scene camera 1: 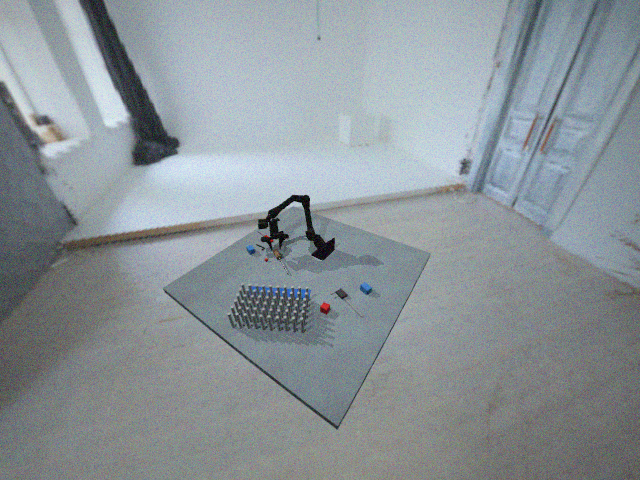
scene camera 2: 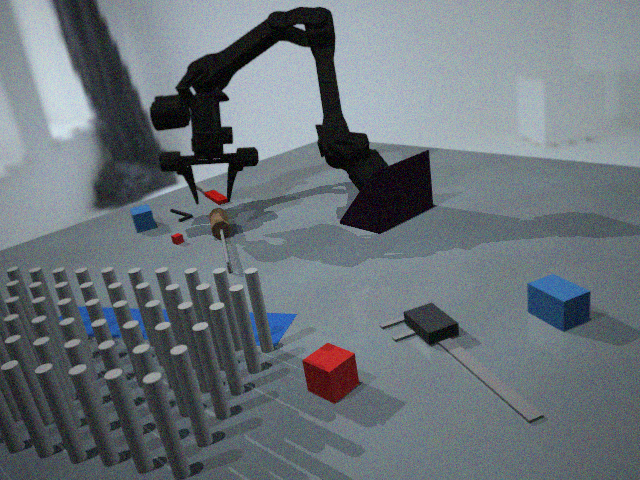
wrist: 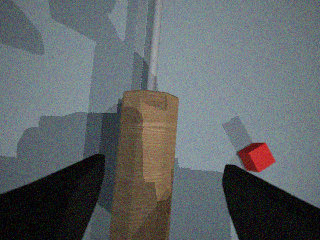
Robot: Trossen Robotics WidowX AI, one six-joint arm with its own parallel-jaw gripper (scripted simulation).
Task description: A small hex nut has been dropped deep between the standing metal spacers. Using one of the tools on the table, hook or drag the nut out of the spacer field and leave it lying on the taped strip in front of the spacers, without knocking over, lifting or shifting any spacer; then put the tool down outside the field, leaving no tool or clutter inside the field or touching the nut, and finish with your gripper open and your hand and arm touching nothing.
Labels:
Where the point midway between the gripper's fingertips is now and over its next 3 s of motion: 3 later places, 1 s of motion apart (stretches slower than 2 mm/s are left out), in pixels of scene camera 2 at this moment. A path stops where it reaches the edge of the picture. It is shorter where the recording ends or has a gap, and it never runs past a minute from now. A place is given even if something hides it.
My gripper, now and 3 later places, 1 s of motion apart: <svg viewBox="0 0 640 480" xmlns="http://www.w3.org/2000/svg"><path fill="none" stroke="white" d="M213 203L218 224L207 199L200 144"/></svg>

